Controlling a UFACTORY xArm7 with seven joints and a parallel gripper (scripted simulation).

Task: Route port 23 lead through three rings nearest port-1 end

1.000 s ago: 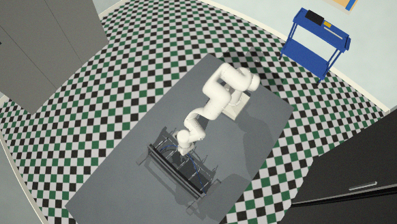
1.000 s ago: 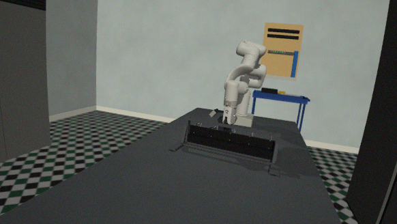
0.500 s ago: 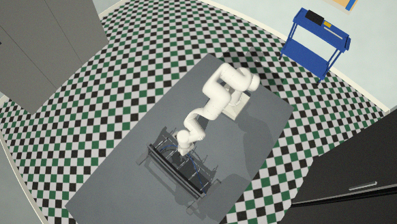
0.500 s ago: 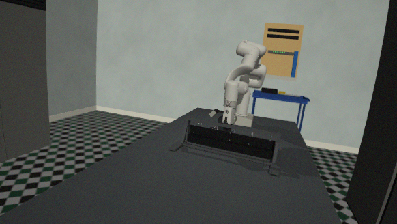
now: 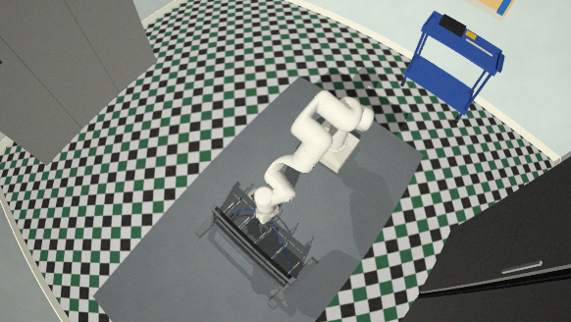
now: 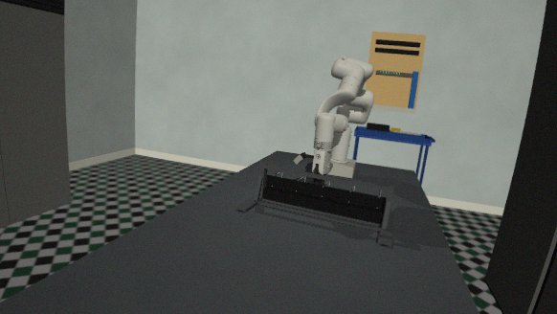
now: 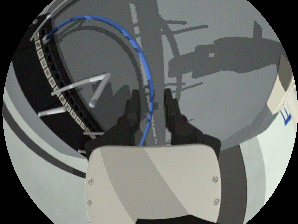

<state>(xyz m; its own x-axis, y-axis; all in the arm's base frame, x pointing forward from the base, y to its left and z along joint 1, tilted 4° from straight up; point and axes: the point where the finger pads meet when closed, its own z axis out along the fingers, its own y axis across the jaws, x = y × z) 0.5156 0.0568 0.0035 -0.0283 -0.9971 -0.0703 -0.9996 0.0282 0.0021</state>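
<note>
Right now my hand is 150 mm short of the patch panel rack, 60 mm to the right of it and 10 mm below it.
</note>
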